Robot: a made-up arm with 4 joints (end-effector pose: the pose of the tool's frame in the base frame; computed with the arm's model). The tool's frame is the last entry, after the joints.
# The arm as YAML. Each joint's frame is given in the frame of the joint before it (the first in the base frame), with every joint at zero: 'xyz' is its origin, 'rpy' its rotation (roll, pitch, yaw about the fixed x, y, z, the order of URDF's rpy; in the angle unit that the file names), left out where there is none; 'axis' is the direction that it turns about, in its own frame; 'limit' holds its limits. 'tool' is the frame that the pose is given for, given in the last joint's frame.
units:
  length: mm
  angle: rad
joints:
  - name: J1
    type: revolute
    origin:
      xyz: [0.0, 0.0, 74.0]
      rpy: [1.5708, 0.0, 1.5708]
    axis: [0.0, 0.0, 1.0]
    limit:
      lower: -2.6
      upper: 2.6
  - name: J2
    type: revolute
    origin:
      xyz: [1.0, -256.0, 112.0]
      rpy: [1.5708, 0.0, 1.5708]
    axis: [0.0, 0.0, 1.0]
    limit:
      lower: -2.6
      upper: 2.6
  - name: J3
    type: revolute
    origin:
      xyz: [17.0, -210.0, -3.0]
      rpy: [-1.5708, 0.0, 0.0]
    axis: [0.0, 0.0, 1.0]
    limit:
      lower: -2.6
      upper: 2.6
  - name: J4
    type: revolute
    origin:
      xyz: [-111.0, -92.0, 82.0]
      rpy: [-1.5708, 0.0, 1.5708]
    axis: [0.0, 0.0, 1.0]
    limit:
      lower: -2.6
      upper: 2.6
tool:
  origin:
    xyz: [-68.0, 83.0, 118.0]
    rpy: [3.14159, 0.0, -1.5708]
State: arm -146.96 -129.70 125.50 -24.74
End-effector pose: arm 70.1 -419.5 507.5 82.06 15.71 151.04
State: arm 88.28 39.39 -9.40 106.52
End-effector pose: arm -66.7 414.9 172.4 -57.98 69.45 -110.06
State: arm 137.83 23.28 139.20 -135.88
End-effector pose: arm 77.1 -88.0 213.3 80.92 60.90 -170.48
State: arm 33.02 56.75 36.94 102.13
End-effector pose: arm 28.8 360.7 0.9 -87.26 33.27 -136.51
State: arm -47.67 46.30 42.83 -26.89
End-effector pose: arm -101.4 58.4 -194.9 1.27 32.44 -6.55
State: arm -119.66 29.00 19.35 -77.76
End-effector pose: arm -165.9 -326.4 147.4 -105.35 62.94 -41.18
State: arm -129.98 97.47 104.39 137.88
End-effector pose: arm 281.4 -322.8 89.3 17.39 40.88 136.42
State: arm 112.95 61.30 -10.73 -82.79
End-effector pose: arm -172.3 173.4 118.3 -93.24 -77.19 -117.31
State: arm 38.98 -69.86 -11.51 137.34
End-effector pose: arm 317.9 260.3 -170.5 11.73 66.67 -163.70
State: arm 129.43 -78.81 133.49 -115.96
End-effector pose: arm -80.1 179.0 444.8 119.75 16.59 139.14
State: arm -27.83 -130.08 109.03 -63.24
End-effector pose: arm 152.3 -65.9 -476.4 -51.13 2.29 -159.47
